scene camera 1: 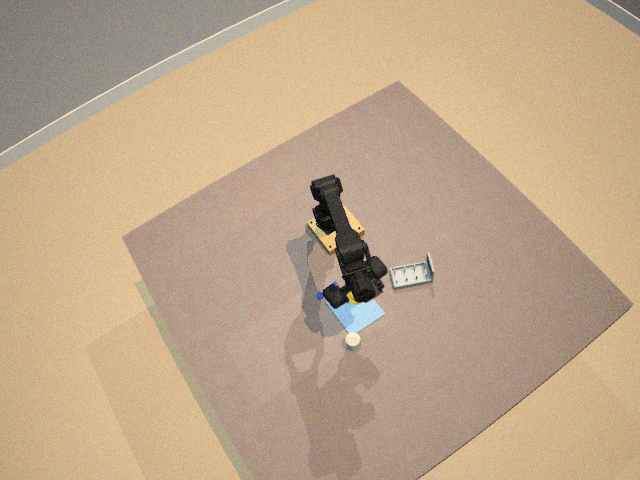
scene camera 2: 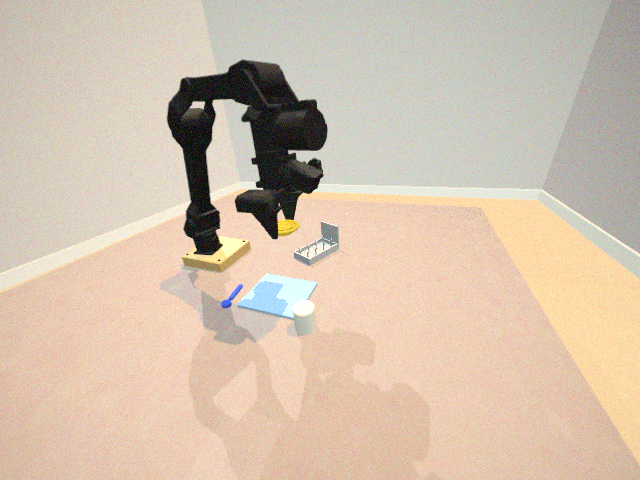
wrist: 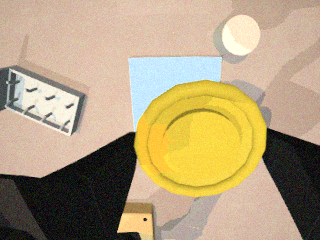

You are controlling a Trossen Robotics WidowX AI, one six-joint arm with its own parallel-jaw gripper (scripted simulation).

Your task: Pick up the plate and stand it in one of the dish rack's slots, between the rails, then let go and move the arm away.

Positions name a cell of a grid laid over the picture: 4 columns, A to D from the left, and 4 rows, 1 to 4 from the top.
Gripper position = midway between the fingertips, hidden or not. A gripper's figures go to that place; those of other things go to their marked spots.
Scene:
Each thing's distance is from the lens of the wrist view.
gripper (wrist: C3): 10 cm
yellow plate (wrist: C3): 9 cm
white cup (wrist: C1): 23 cm
light blue mat (wrist: B2): 27 cm
The marked spots on the yellow plate and the white cup are 16 cm apart.

